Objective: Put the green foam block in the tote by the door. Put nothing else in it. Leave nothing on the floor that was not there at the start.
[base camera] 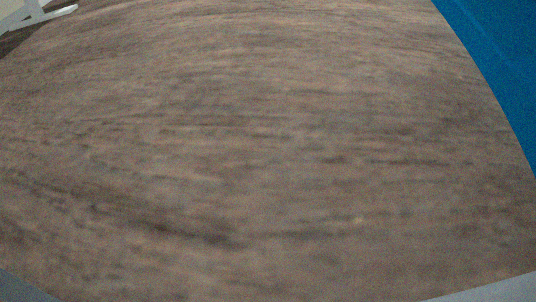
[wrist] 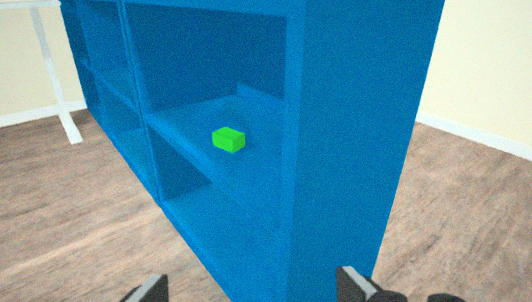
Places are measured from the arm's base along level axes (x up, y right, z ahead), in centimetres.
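Where they show: gripper, fingertip midpoint: (wrist: 253,290).
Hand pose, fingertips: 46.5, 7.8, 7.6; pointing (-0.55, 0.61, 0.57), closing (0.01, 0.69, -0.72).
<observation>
After its pixels a point has its place, as x, y, z.
The green foam block (wrist: 228,139) @[17.9, 56.4, 63.5] lies on a middle shelf board in the nearest bay of a blue shelf unit (wrist: 340,125) @[36.6, 50.0, 23.9] (base camera: 505,60) @[-32.0, 44.5, 54.7], in the wrist view. My gripper (wrist: 252,285) @[46.5, 7.8, 7.6] is open, its two fingertips wide apart at the bottom edge of the wrist view. It is apart from the block, which shows farther off, above the gap between the fingers. The gripper does not show in the base camera view. The tote does not show in either view.
The shelf unit's end panel stands right of the block in the wrist view; its side runs along the right of the base camera view. A white table leg (wrist: 52,75) (base camera: 35,12) stands at the left. Cream walls with white baseboards (wrist: 475,137) @[-36.9, 256.6, 6.4] stand behind.
</observation>
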